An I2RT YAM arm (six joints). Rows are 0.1 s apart.
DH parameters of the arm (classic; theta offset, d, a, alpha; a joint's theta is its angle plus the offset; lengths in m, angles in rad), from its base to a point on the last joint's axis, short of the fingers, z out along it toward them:
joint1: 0 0.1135 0.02 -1.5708
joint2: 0 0 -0.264 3.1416
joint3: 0.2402 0 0.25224 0
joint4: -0.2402 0 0.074 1.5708
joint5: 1.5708 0 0 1.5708
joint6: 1.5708 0.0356 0 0
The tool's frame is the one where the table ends.
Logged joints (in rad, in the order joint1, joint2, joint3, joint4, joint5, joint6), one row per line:
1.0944 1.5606 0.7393 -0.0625 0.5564 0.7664
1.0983 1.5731 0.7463 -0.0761 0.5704 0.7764
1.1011 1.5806 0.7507 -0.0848 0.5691 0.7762
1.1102 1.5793 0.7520 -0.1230 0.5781 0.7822
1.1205 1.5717 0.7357 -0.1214 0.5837 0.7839
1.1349 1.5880 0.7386 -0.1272 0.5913 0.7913
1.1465 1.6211 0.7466 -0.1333 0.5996 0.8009
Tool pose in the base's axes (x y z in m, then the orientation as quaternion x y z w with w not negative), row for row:
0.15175 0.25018 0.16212 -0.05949 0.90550 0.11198 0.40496
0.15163 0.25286 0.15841 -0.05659 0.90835 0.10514 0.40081
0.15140 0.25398 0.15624 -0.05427 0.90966 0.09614 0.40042
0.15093 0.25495 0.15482 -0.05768 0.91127 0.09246 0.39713
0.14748 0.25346 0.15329 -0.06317 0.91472 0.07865 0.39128
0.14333 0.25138 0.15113 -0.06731 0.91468 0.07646 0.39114
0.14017 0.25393 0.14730 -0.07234 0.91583 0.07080 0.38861
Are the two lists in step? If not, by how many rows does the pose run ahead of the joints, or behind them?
The pose runs 1 row behind the joints: the pose in row i belongs to the joints in row i - 1.
